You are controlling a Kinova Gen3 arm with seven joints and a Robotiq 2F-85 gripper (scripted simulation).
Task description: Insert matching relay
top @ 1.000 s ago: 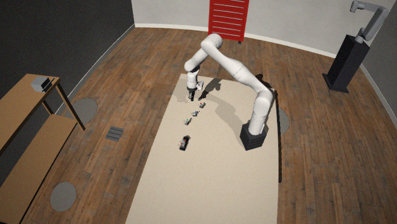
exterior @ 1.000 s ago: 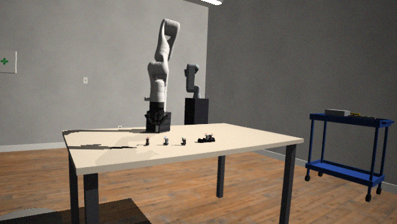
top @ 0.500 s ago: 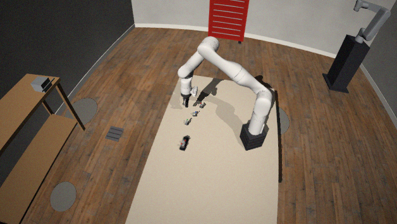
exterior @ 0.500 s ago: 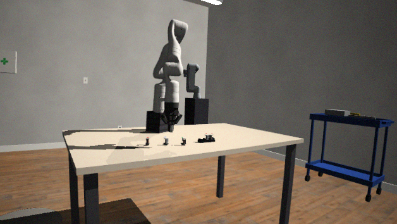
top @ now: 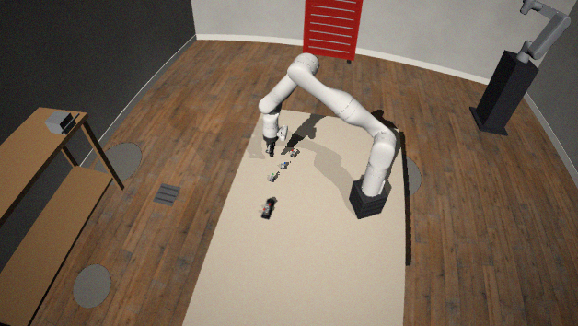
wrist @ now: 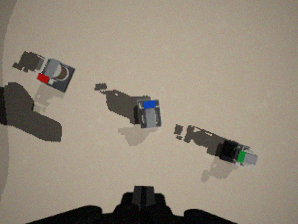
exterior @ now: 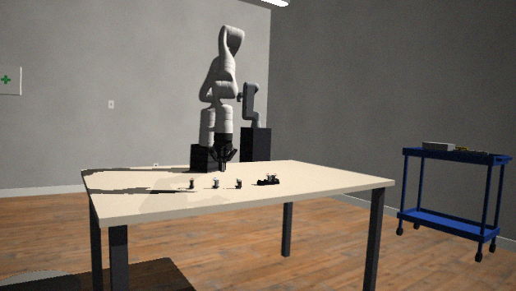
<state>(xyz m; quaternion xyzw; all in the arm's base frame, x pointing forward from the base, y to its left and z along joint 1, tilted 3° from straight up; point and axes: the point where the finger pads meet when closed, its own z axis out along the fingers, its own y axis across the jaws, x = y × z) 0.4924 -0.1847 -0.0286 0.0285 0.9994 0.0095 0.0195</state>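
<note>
Right now the relay is 60 mm behind my hand, 10 mm to the left of it and 80 mm below it.
</note>
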